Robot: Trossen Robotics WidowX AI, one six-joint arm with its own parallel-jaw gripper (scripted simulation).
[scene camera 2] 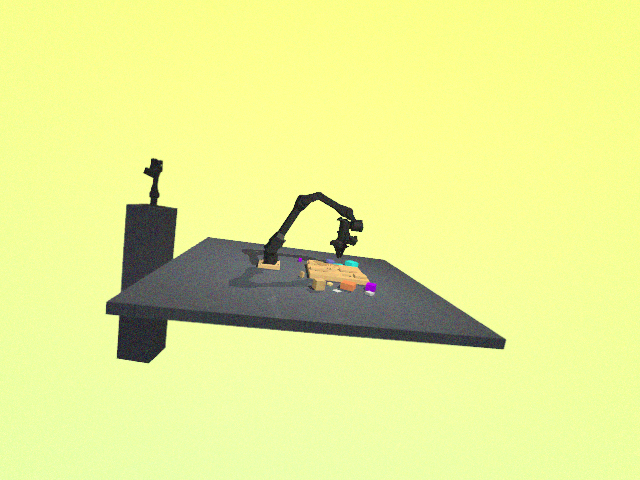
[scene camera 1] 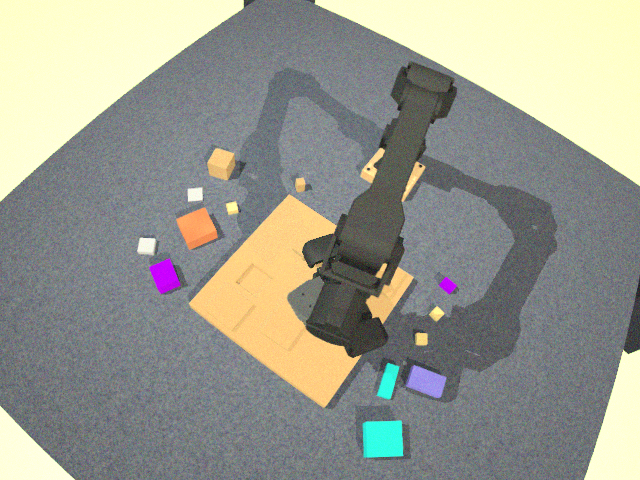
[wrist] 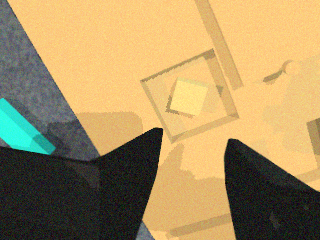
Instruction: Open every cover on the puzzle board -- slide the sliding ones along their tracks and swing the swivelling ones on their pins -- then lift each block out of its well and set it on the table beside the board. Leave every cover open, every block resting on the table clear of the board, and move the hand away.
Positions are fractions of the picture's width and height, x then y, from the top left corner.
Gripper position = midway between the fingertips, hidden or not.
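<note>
There's a lilac block (scene camera 1: 0.66,0.79) that I can see, but the lilac block is out of frame in the wrist view. I can see an orange block (scene camera 1: 0.31,0.48) as well, and the orange block is out of frame in the wrist view too. Then there's a tan puzzle board (scene camera 1: 0.41,0.56), and I can see the tan puzzle board (scene camera 2: 0.52,0.57) again, and also the tan puzzle board (wrist: 0.37,0.31). My gripper (scene camera 1: 0.52,0.65) is visible, and so is my gripper (wrist: 0.61,0.59) in the wrist view.
</note>
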